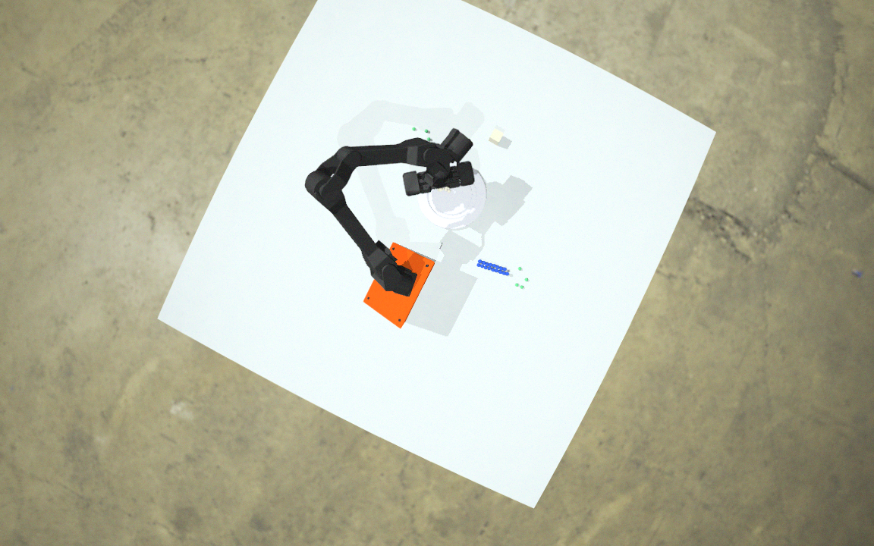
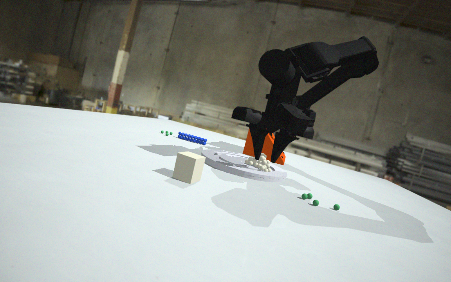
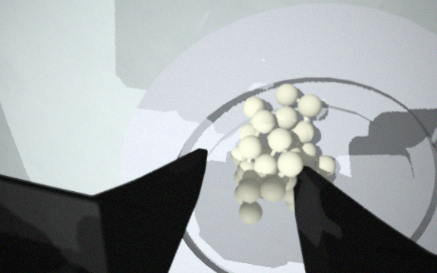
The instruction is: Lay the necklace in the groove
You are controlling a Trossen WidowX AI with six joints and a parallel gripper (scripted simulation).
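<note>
Right now my gripper tip is 4 cm to the left of the round bead board, 2 cm above it and 1 cm past it. From my gripper tip the other things lie so: cream cube: 19 cm ahead, 11 cm to the right, 1 cm below.
</note>
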